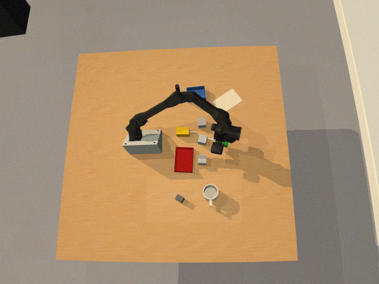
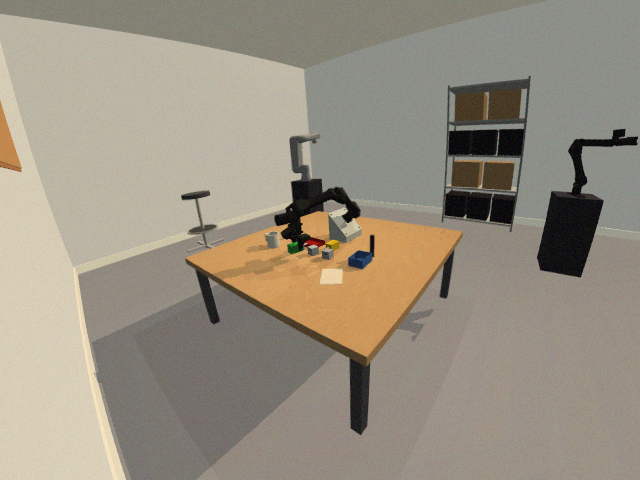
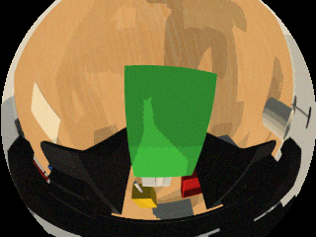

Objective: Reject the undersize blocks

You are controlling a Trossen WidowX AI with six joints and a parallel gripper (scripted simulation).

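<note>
My gripper tip is now 100 mm past the steel block, 90 mm to the left of it and 30 mm above it. Also, from my gripper tip: yellow gauge 170 mm behind, 80 mm to the left, 30 mm below; green GO gauge 20 mm above, 10 mm behind; red reject tray 200 mm behind, 80 mm to the right, 50 mm below.
</note>
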